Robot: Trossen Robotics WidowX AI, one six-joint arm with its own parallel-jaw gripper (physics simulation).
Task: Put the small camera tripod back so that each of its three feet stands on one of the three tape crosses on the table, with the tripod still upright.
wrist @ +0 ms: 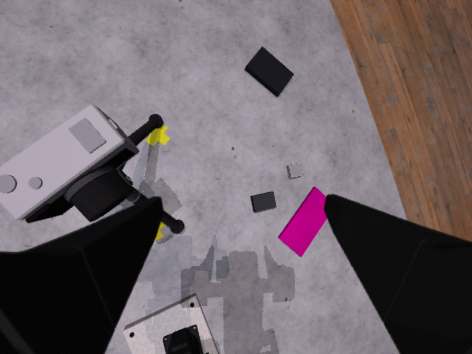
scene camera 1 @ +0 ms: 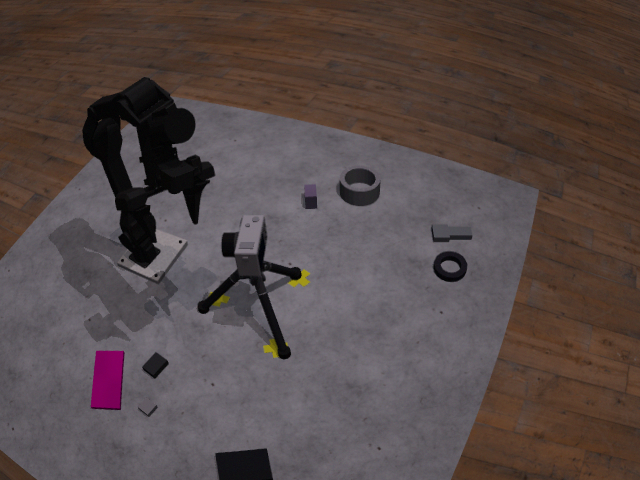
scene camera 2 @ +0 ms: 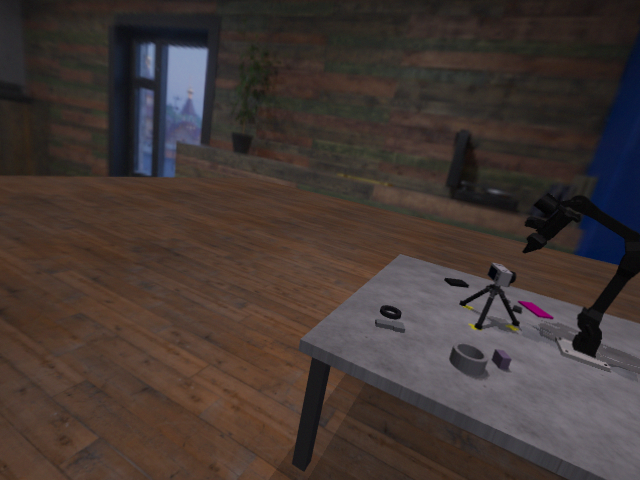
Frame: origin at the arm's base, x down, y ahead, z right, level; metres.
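Seen in the pictures: gripper, fingertip midpoint: (wrist: 244,203) (scene camera 1: 175,233) (scene camera 2: 527,249); arm's base at its link origin: (wrist: 183,346) (scene camera 1: 144,254) (scene camera 2: 583,350).
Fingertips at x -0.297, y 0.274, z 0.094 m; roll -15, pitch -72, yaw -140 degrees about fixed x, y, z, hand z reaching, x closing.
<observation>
Offsets run from my fingertips to a thing's top centre. "*": to the spot under its first point.
The camera tripod (scene camera 1: 268,310) (scene camera 2: 486,310) stands upright on three black legs with a grey camera {* dx +0.076, dy +0.084, dz -0.093 m} (scene camera 1: 249,248) (scene camera 2: 500,275) (wrist: 60,157) on top. In scene camera 1, its rear right foot overlaps the edge of a yellow cross {* dx +0.306, dy +0.081, dz -0.240 m} (scene camera 1: 301,279). Its front foot is at the right edge of another cross {dx +0.310, dy +0.140, dz -0.061 m} (scene camera 1: 272,348). Its left foot is just outside the left cross {dx +0.310, dy -0.041, dz -0.103 m} (scene camera 1: 221,299). In the wrist view, two feet are beside crosses {dx +0.310, dy +0.140, dz -0.061 m} (wrist: 160,135) {dx +0.310, dy -0.041, dz -0.103 m} (wrist: 159,232). My gripper (scene camera 2: 526,250) (wrist: 244,203) is open and empty, above the table on the camera's lens side.
A magenta slab {dx +0.302, dy -0.113, dz +0.229 m} (scene camera 1: 108,379) (scene camera 2: 535,309) (wrist: 305,222), a small dark block {dx +0.295, dy -0.043, dz +0.129 m} (scene camera 1: 155,365) (wrist: 263,202) and a black block {dx +0.295, dy +0.251, dz +0.216 m} (scene camera 1: 244,465) (wrist: 269,71) lie on the table. A grey ring {dx +0.262, dy +0.054, dz -0.554 m} (scene camera 1: 360,193) (scene camera 2: 468,360), a purple block {dx +0.270, dy -0.030, dz -0.460 m} (scene camera 1: 310,196) and a black ring {dx +0.295, dy +0.358, dz -0.439 m} (scene camera 1: 450,266) are there too.
</observation>
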